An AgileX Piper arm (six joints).
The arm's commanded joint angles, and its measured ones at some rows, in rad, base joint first. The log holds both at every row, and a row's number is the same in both.
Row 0, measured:
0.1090, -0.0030, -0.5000, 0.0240, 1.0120, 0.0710
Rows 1 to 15, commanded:
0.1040, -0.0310, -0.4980, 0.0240, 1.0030, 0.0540
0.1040, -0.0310, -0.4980, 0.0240, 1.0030, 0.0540
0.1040, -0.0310, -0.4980, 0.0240, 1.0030, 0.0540
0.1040, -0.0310, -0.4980, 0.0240, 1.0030, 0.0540
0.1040, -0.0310, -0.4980, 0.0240, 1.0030, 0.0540
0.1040, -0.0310, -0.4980, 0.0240, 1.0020, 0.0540
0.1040, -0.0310, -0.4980, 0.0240, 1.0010, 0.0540
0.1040, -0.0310, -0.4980, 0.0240, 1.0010, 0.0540
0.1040, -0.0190, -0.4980, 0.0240, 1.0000, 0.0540
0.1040, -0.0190, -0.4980, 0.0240, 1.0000, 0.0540
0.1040, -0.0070, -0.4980, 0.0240, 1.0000, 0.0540
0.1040, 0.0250, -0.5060, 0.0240, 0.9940, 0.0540
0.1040, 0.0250, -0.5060, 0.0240, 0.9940, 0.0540
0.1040, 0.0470, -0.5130, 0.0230, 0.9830, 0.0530
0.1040, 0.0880, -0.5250, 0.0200, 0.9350, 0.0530
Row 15, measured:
0.1090, 0.0450, -0.5070, 0.0240, 1.0010, 0.0710
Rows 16 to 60, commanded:
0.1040, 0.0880, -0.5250, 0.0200, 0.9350, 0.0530
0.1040, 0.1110, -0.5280, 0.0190, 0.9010, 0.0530
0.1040, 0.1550, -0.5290, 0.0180, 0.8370, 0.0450
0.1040, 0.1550, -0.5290, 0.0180, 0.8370, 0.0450
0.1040, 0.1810, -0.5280, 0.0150, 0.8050, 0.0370
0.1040, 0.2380, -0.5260, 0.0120, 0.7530, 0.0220
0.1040, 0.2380, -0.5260, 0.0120, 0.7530, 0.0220
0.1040, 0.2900, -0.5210, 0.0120, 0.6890, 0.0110
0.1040, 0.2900, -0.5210, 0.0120, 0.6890, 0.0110
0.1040, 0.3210, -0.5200, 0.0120, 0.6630, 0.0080
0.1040, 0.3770, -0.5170, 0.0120, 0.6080, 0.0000
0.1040, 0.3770, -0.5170, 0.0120, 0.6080, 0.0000
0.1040, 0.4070, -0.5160, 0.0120, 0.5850, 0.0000
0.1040, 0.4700, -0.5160, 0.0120, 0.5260, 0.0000
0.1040, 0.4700, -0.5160, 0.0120, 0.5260, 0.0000
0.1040, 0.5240, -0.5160, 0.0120, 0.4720, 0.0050
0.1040, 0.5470, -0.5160, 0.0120, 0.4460, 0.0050
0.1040, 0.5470, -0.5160, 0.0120, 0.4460, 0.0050
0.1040, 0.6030, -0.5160, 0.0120, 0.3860, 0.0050
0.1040, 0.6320, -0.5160, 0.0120, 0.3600, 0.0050
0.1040, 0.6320, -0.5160, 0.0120, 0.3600, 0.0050
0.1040, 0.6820, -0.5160, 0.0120, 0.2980, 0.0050
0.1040, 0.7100, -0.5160, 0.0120, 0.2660, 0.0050
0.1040, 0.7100, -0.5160, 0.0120, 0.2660, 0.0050
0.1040, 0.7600, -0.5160, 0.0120, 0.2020, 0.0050
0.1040, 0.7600, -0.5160, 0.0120, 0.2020, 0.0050
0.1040, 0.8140, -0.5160, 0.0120, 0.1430, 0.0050
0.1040, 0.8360, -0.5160, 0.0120, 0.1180, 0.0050
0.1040, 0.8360, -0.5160, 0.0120, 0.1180, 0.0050
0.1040, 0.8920, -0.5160, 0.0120, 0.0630, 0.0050
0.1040, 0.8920, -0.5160, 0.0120, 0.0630, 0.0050
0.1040, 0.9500, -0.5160, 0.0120, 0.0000, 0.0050
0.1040, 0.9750, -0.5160, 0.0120, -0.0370, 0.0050
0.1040, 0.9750, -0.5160, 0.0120, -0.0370, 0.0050
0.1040, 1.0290, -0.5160, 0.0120, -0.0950, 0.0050
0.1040, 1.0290, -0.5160, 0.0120, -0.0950, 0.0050
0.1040, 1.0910, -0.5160, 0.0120, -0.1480, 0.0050
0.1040, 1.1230, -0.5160, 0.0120, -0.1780, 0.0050
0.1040, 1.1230, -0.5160, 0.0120, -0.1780, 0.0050
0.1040, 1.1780, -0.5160, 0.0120, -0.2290, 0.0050
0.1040, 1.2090, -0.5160, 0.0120, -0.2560, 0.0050
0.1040, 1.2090, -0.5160, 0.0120, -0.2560, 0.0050
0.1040, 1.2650, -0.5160, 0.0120, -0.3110, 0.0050
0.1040, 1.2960, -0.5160, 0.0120, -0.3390, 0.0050
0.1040, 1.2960, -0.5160, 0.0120, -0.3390, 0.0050
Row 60, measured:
0.1090, 1.2330, -0.5180, 0.0170, -0.2560, 0.0180
